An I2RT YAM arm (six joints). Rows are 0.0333 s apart.
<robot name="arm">
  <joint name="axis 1" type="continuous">
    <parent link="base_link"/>
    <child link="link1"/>
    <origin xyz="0 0 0.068" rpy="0 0 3.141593"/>
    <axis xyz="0 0 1"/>
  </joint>
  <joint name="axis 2" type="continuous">
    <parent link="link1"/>
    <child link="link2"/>
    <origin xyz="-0.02 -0.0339 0.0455" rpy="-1.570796 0 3.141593"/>
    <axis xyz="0 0 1"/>
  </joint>
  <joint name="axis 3" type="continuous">
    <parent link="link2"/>
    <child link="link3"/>
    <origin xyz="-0.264 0 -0.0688" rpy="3.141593 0 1.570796"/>
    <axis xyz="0 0 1"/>
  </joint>
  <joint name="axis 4" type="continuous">
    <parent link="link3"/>
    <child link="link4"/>
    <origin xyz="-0.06 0.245 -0.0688" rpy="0 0 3.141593"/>
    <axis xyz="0 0 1"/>
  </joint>
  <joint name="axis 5" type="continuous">
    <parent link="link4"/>
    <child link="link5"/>
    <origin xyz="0.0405 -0.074 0.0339" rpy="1.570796 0 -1.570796"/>
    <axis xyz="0 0 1"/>
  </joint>
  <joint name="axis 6" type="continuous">
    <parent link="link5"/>
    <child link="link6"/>
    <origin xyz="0.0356 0 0.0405" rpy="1.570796 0 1.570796"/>
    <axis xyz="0 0 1"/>
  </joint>
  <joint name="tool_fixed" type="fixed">
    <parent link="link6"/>
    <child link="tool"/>
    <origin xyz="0 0 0" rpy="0 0 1.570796"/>
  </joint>
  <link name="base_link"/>
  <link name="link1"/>
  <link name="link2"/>
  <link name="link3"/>
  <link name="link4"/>
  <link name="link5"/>
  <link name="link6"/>
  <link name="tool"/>
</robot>
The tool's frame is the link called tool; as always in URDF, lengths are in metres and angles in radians. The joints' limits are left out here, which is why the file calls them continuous.
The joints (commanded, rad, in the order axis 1, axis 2, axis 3, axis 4, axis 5, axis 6), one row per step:
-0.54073 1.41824 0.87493 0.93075 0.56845 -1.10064
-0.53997 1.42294 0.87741 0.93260 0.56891 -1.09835
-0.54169 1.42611 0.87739 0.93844 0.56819 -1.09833
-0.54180 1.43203 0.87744 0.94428 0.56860 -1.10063
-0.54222 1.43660 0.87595 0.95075 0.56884 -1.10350
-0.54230 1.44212 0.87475 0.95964 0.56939 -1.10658
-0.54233 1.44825 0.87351 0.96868 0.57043 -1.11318
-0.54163 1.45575 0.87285 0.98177 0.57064 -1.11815
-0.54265 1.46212 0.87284 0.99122 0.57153 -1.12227
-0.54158 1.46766 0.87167 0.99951 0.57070 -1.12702
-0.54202 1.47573 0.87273 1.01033 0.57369 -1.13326
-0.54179 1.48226 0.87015 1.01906 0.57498 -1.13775
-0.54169 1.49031 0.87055 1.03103 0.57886 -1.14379
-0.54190 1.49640 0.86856 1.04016 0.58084 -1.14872
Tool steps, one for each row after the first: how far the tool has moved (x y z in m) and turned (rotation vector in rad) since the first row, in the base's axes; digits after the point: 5 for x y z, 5 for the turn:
0.00104 -0.00036 -0.00039 0.00124 -0.00175 0.00106
0.00117 -0.00105 -0.00077 -0.00036 -0.00390 0.00002
0.00207 -0.00165 -0.00197 -0.00111 -0.00197 -0.00121
0.00259 -0.00213 -0.00322 -0.00236 0.00011 -0.00276
0.00326 -0.00258 -0.00443 -0.00450 0.00080 -0.00434
0.00402 -0.00309 -0.00583 -0.00759 0.00487 -0.00745
0.00507 -0.00346 -0.00707 -0.01198 0.00488 -0.00857
0.00572 -0.00427 -0.00811 -0.01485 0.00563 -0.01177
0.00663 -0.00438 -0.00938 -0.01778 0.00853 -0.01148
0.00761 -0.00524 -0.01049 -0.02111 0.01006 -0.01674
0.00839 -0.00567 -0.01252 -0.02221 0.01402 -0.01915
0.00934 -0.00634 -0.01375 -0.02536 0.01477 -0.02464
0.00992 -0.00684 -0.01543 -0.02708 0.01775 -0.02829

